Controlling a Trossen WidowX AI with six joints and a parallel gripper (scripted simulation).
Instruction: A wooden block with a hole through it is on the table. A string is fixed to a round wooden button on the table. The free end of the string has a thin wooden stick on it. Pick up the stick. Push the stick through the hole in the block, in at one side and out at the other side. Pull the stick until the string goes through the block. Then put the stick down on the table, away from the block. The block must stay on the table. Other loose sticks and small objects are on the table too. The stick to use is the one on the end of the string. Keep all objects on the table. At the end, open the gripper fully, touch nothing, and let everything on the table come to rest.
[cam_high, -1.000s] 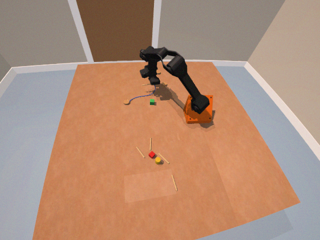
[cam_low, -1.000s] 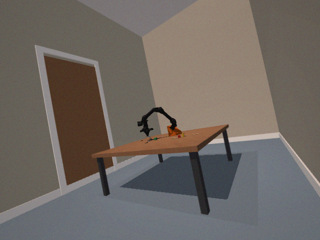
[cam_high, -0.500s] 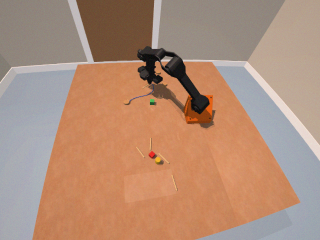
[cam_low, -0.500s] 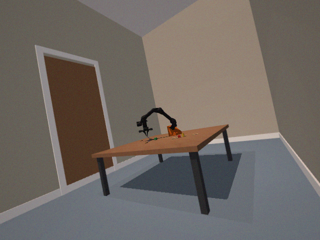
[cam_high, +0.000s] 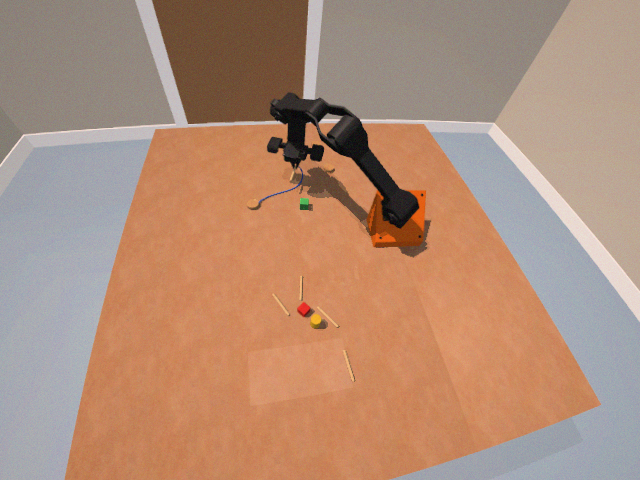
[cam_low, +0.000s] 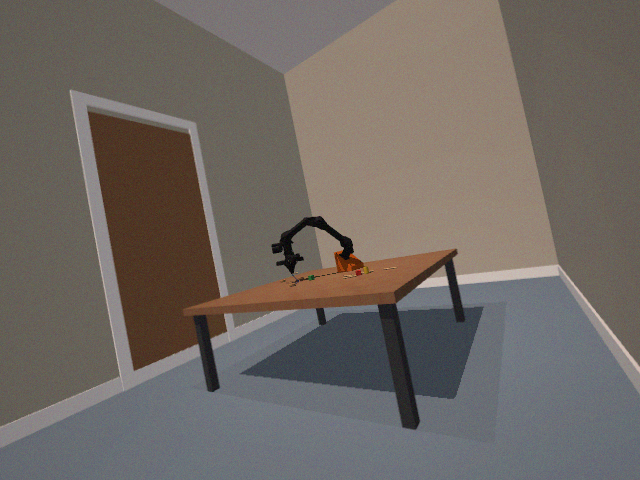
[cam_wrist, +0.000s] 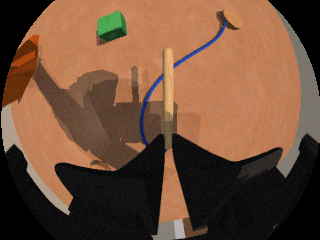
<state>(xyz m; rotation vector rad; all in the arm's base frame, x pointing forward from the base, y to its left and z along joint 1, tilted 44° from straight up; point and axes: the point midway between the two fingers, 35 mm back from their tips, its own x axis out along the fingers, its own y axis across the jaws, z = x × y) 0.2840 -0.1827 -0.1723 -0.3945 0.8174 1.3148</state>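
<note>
Now: gripper tip 2 cm past the green block, 14 cm to the right of it and 4 cm above it. Also, from my gripper tip: round wooden button 15 cm ahead, 12 cm to the left, 5 cm below; thin wooden stick 2 cm to the left; red cube 2 cm ahead, 51 cm to the left, 5 cm below.
</note>
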